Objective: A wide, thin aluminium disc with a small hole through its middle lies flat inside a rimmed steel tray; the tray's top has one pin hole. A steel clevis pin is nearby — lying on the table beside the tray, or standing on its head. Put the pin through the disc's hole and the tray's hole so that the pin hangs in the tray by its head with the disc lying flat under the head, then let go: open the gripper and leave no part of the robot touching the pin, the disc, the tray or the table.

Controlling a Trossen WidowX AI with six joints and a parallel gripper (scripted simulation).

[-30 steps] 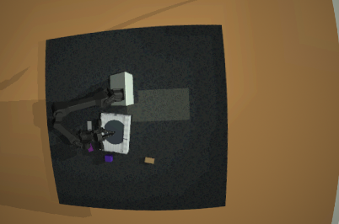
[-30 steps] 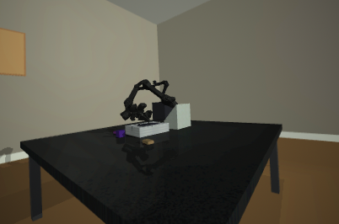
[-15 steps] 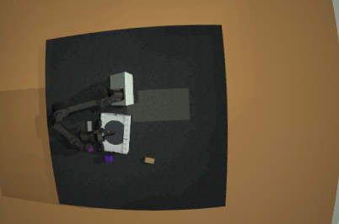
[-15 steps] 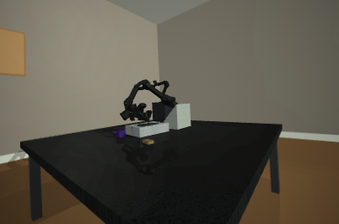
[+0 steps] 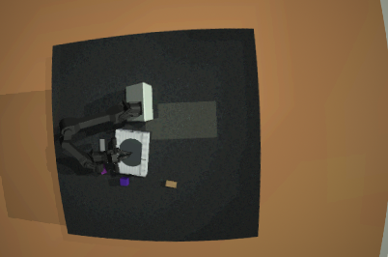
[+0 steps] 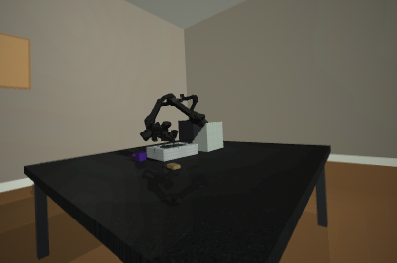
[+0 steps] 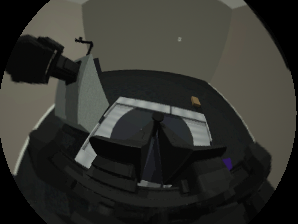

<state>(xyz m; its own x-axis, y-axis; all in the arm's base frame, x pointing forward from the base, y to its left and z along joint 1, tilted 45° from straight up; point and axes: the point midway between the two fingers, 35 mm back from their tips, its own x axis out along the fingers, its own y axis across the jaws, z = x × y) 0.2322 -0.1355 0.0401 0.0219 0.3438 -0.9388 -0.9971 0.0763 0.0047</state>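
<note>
Now: the steel clevis pin right at my gripper tip. Round my gripper tip: rimmed steel tray 10 mm to the right, 40 mm below; purple cube 180 mm ahead, 90 mm to the right, 70 mm below; grey aluminium disc 30 mm below.
</note>
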